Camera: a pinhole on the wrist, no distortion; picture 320 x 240 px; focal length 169.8 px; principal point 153.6 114.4 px. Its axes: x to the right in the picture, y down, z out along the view. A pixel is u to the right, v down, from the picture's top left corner.
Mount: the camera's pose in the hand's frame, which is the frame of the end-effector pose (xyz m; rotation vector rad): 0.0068 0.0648 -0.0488 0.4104 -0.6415 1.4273
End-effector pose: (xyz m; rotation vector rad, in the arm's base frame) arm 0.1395 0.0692 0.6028 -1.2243 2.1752 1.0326
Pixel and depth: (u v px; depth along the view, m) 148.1 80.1 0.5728
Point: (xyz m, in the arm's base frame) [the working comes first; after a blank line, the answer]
In the camera's frame: -0.0186 -0.1157 0.5728

0.4034 0.2551 0.2131
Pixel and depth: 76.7 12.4 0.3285
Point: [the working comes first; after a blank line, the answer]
In the camera's frame: -0.1488 -0.1973 0.3285

0.3047 0.0031 0.3133
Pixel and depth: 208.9 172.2 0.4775
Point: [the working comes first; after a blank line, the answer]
In the camera's frame: 0.1555 0.1625 0.4775

0.3400 0.4701 0.4711
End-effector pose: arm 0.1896 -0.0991 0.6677 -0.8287 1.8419 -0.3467
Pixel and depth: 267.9 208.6 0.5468
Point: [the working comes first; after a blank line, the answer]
In the camera's frame: 0.3681 0.3033 0.5468

0.7651 0.2671 0.6627
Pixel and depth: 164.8 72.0 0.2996
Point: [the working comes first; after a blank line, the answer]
In the camera's frame: 0.0198 -0.0748 0.2996

0.4074 -0.1758 0.6268
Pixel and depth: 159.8 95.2 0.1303
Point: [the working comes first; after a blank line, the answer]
In the camera's frame: 0.0048 -0.0147 0.1303

0.2451 -0.1017 0.6522
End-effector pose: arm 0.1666 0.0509 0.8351 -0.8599 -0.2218 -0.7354
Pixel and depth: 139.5 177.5 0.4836
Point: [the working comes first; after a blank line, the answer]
In the camera's frame: -0.0402 0.1797 0.4836

-0.1512 0.2794 1.0491
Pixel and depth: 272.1 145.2 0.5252
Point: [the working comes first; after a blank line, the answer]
In the camera's frame: 0.3665 0.0953 0.5252

0.1302 0.5816 1.1105
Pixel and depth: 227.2 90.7 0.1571
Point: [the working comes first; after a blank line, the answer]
In the camera's frame: 0.0681 -0.0219 0.1571

0.1942 0.1448 0.9023
